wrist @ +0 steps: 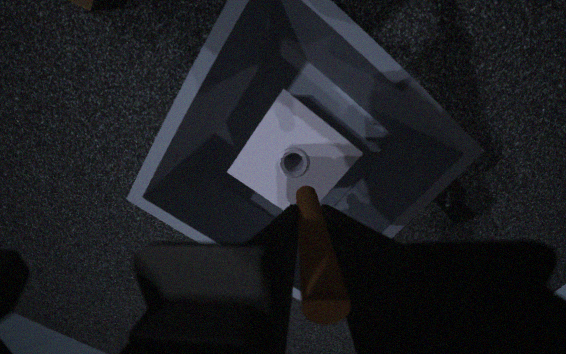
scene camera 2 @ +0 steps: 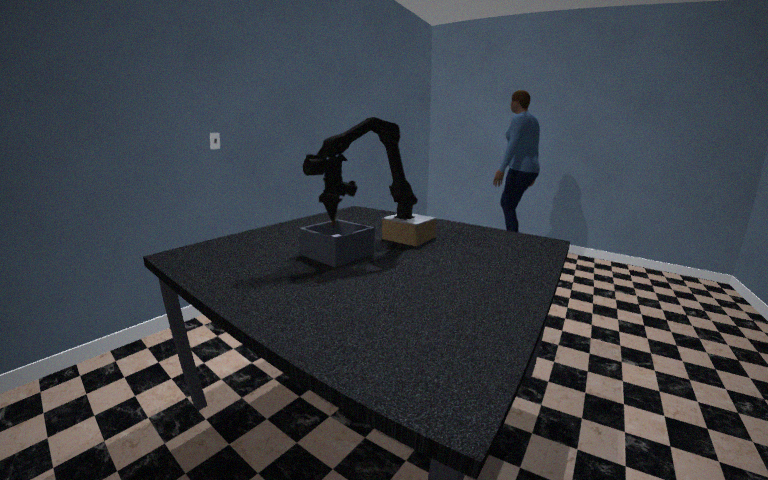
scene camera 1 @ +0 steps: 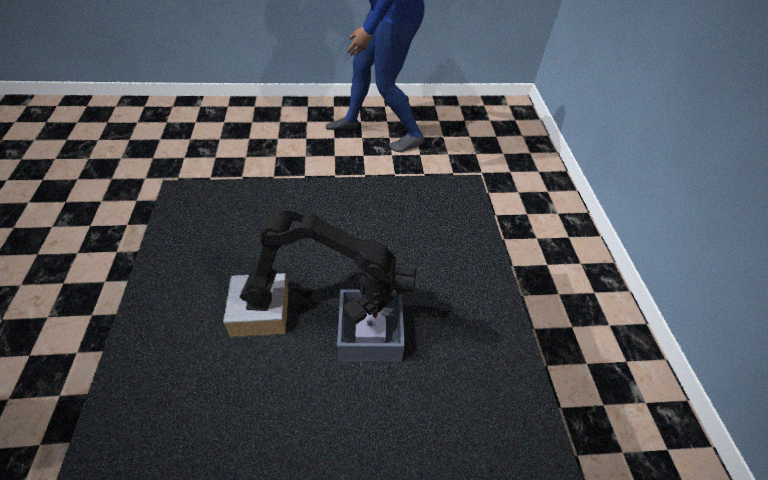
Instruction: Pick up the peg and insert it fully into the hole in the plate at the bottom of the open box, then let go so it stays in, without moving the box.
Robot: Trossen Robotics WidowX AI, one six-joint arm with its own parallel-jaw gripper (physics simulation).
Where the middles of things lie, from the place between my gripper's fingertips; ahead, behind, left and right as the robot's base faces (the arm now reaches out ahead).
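My gripper is there for me to see, 2 cm below the orange-brown peg [wrist: 324, 299].
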